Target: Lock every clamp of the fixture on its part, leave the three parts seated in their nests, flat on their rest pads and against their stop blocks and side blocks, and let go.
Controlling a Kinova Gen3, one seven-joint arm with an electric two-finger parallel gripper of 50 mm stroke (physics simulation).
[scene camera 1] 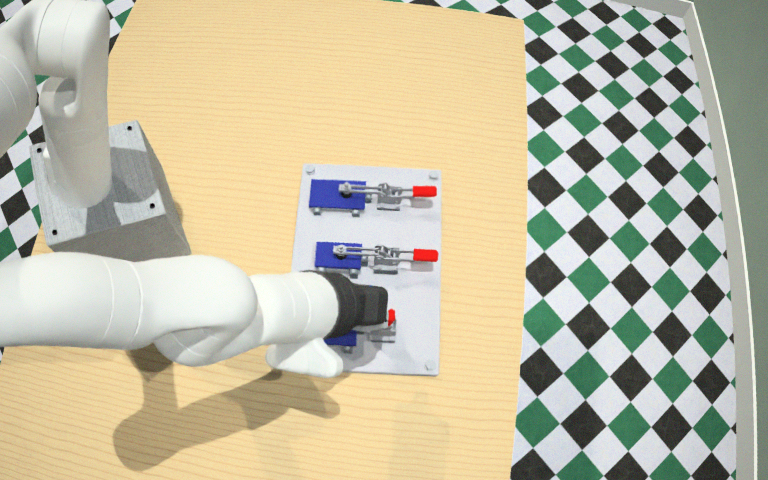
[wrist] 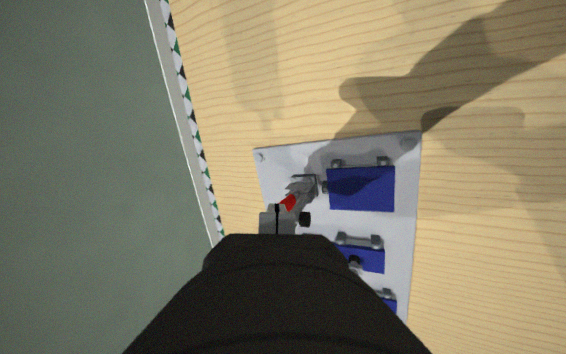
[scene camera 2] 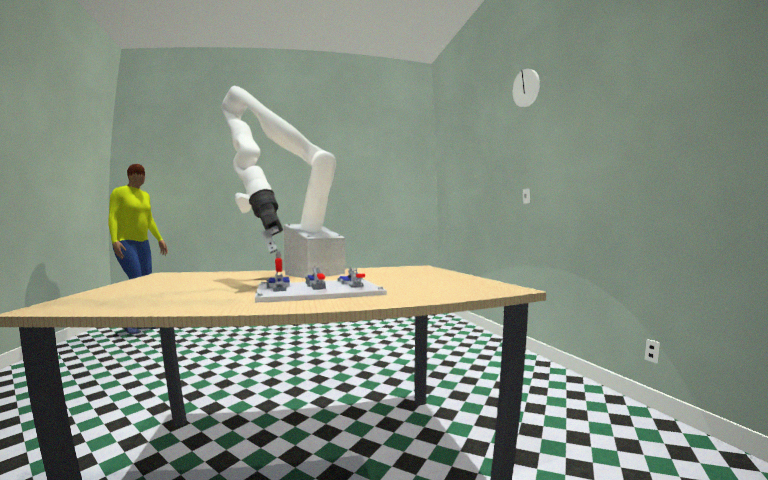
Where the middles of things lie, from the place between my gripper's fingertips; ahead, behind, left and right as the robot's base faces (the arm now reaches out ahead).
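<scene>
My gripper's sitting 8 cm above the toggle clamp (scene camera 1: 386,260), and it's 12 cm to the right of that clamp.
</scene>
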